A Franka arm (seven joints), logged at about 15 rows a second.
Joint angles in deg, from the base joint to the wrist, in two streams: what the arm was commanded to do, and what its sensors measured. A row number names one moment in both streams.
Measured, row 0:
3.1, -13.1, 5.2, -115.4, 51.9, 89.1, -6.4
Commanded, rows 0 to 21:
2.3, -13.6, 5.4, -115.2, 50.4, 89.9, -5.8
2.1, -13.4, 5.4, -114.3, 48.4, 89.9, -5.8
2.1, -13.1, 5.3, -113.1, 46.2, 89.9, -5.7
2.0, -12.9, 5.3, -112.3, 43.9, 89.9, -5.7
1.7, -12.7, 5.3, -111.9, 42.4, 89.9, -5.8
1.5, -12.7, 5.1, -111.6, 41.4, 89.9, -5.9
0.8, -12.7, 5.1, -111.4, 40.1, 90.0, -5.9
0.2, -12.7, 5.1, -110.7, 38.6, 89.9, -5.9
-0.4, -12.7, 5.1, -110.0, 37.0, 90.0, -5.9
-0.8, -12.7, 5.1, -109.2, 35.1, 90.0, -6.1
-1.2, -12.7, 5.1, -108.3, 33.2, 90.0, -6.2
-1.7, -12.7, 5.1, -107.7, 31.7, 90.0, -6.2
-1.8, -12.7, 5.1, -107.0, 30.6, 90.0, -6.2
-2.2, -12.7, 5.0, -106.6, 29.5, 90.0, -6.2
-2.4, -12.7, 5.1, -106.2, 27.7, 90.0, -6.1
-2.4, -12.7, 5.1, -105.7, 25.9, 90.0, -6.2
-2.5, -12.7, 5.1, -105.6, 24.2, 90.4, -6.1
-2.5, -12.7, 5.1, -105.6, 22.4, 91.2, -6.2
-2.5, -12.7, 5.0, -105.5, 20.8, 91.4, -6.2
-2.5, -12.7, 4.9, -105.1, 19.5, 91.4, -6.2
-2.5, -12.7, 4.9, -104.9, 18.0, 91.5, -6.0
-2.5, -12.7, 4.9, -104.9, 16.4, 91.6, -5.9
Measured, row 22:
-1.9, -13.1, 4.5, -106.0, 19.4, 91.2, -6.4
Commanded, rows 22 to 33:
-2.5, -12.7, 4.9, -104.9, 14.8, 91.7, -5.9
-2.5, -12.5, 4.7, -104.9, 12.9, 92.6, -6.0
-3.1, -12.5, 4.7, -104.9, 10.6, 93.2, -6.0
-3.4, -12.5, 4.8, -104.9, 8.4, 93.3, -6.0
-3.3, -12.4, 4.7, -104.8, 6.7, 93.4, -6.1
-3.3, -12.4, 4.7, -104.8, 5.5, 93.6, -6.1
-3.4, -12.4, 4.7, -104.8, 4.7, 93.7, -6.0
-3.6, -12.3, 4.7, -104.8, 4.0, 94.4, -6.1
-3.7, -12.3, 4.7, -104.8, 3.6, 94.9, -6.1
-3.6, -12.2, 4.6, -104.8, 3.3, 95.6, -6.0
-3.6, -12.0, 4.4, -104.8, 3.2, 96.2, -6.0
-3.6, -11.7, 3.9, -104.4, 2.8, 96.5, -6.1
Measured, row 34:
-3.3, -12.8, 4.3, -105.6, 4.4, 95.6, -6.4
